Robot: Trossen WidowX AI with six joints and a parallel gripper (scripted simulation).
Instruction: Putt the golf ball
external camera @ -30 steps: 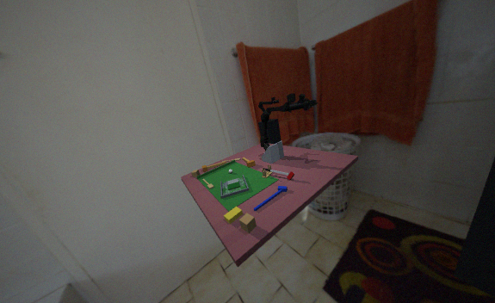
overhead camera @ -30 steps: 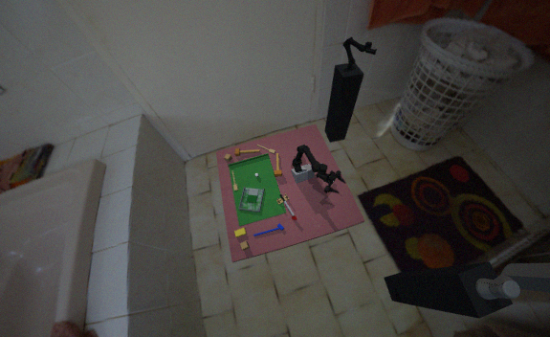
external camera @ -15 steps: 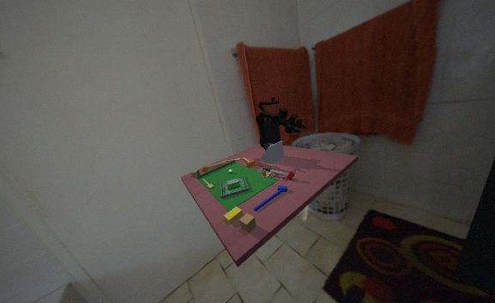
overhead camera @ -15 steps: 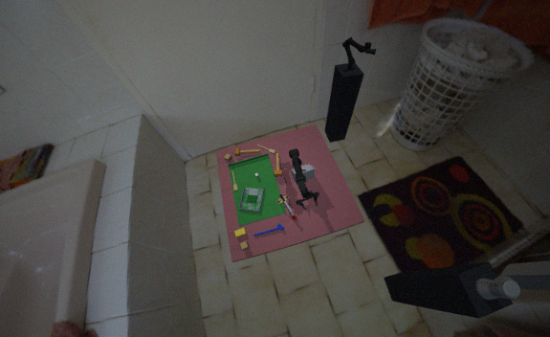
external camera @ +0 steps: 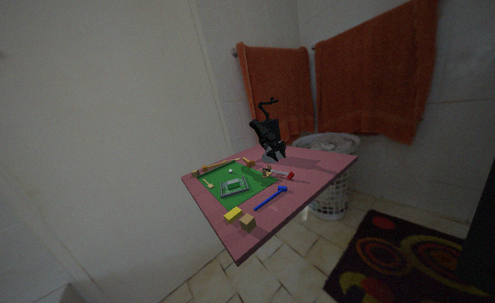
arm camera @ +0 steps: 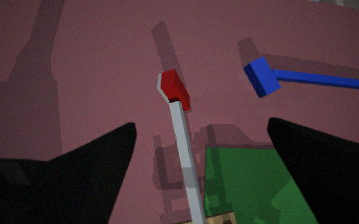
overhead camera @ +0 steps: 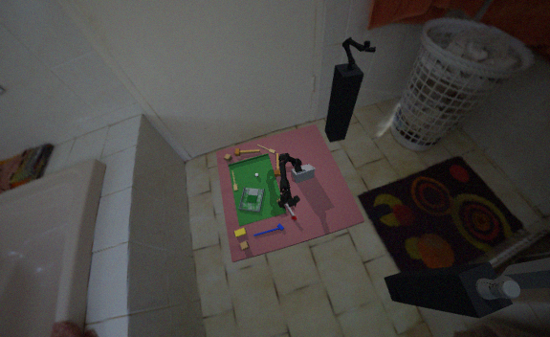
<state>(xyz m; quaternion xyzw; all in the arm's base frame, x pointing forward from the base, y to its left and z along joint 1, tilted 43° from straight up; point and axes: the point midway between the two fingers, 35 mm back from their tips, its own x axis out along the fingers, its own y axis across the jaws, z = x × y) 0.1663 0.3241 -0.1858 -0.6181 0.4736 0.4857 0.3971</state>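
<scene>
Right now my gripper tip is 13 cm above the red putter, 6 cm to the left of it and 1 cm short of it. From my gripper tip the other things lie so: yellow block (51 cm ahead, 15 cm below, 8 cm to the left); white golf ball (50 cm to the right, 26 cm ahead, 14 cm below).
</scene>
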